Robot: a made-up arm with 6 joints. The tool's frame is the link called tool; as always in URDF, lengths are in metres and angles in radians. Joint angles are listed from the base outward.
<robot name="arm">
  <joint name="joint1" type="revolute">
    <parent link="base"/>
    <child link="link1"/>
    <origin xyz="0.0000 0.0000 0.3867" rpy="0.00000 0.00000 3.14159"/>
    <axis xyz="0 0 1"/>
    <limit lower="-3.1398" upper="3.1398"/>
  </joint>
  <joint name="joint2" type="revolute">
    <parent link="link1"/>
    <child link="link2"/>
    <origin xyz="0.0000 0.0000 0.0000" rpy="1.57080 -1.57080 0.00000"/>
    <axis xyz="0 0 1"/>
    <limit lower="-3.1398" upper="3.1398"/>
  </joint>
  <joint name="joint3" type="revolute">
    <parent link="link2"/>
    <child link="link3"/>
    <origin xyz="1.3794 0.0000 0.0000" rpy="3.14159 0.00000 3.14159"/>
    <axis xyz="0 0 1"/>
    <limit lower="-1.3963" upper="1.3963"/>
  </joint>
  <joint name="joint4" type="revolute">
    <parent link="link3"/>
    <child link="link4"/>
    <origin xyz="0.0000 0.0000 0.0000" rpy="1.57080 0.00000 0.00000"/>
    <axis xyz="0 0 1"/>
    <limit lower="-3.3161" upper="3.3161"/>
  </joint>
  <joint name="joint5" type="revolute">
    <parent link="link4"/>
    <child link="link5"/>
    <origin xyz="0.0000 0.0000 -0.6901" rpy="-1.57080 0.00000 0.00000"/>
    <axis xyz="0 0 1"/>
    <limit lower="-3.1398" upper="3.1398"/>
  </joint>
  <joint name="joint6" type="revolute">
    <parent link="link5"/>
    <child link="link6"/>
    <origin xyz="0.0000 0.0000 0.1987" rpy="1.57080 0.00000 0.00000"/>
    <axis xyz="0 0 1"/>
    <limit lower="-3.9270" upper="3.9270"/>
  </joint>
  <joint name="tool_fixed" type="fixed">
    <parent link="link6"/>
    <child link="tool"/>
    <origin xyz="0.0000 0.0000 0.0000" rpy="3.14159 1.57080 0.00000"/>
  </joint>
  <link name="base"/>
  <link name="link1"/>
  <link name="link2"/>
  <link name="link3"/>
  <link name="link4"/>
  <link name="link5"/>
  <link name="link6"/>
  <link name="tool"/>
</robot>
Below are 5 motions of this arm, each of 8 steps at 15 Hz.
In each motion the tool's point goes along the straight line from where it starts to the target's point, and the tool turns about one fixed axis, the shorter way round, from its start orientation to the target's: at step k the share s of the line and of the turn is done. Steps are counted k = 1, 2, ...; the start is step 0. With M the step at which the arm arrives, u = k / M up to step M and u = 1 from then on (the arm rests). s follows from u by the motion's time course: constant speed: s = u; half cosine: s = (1 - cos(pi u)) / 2; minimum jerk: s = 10 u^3 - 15 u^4 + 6 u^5.
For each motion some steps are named. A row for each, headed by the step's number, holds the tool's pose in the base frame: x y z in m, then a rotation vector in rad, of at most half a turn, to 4 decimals.
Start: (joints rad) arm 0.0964 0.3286 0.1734 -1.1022 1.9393 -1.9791
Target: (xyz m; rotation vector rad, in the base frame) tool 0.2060 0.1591 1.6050 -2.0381 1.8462 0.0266
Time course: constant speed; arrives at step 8
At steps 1, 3, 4, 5, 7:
1: 0.9910 0.0343 1.4348 1.9919 -2.2038 0.8355
3: 0.7667 0.0700 1.4834 -2.0829 2.1739 -0.5919
4: 0.6545 0.0878 1.5077 -2.0840 2.1139 -0.4606
5: 0.5424 0.1056 1.5321 -2.0797 2.0509 -0.3331
7: 0.3181 0.1413 1.5807 -2.0565 1.9168 -0.0895

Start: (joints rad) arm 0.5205 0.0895 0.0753 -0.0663 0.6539 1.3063
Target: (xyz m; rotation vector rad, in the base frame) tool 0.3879 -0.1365 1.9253 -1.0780 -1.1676 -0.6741
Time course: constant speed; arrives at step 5
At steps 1, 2, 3, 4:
1: 0.7208 0.1586 1.7752 -1.0311 -0.8848 -0.1209
2: 0.6376 0.0848 1.8127 -1.0484 -0.9587 -0.2564
3: 0.5544 0.0111 1.8502 -1.0621 -1.0306 -0.3938
4: 0.4711 -0.0627 1.8878 -1.0720 -1.1003 -0.5330

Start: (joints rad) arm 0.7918 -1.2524 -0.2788 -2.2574 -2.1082 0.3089
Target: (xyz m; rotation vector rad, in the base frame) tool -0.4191 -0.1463 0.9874 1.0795 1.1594 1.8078
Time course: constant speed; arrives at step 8
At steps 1, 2, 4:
1: -0.6195 -0.4358 1.2633 0.0121 0.3882 3.0617
2: -0.5909 -0.3945 1.2239 0.2045 0.5382 2.9250
4: -0.5336 -0.3117 1.1451 0.5492 0.7972 2.6008

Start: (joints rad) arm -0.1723 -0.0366 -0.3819 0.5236 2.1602 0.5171
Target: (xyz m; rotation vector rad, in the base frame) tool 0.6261 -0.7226 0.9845 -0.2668 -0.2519 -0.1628
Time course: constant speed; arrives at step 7
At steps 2, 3, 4, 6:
2: 0.6029 -0.4050 1.4421 -0.5888 -1.3785 -0.0645
3: 0.6076 -0.4685 1.3505 -0.5280 -1.1524 -0.0878
4: 0.6122 -0.5320 1.2590 -0.4653 -0.9267 -0.1093
6: 0.6215 -0.6591 1.0760 -0.3347 -0.4764 -0.1467

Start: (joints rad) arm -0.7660 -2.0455 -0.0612 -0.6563 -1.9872 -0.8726
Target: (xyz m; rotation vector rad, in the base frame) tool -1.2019 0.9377 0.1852 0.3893 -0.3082 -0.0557
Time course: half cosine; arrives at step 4
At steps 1, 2, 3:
1: -1.1262 0.8649 0.4000 0.5947 -0.0261 -0.1712
2: -1.1575 0.8950 0.3110 0.5106 -0.1438 -0.1235
3: -1.1889 0.9252 0.2221 0.4251 -0.2603 -0.0756

